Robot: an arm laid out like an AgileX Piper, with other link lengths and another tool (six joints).
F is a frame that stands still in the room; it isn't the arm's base.
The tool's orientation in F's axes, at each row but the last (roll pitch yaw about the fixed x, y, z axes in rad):
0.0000 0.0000 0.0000
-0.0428 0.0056 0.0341
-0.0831 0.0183 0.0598
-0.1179 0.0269 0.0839
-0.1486 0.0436 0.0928
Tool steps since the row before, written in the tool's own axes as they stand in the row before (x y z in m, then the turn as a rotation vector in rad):
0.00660 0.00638 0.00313 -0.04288 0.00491 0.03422
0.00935 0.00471 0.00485 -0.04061 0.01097 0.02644
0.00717 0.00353 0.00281 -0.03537 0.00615 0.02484
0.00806 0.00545 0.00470 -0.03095 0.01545 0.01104
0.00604 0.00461 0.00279 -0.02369 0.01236 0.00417
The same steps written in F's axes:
0.00660 0.00638 0.00313 -0.04288 0.00491 0.03422
0.00920 0.00523 0.00459 -0.04085 0.01070 0.02617
0.00698 0.00418 0.00238 -0.03535 0.00609 0.02489
0.00764 0.00663 0.00381 -0.03198 0.01401 0.00998
0.00564 0.00552 0.00181 -0.02466 0.01060 0.00332

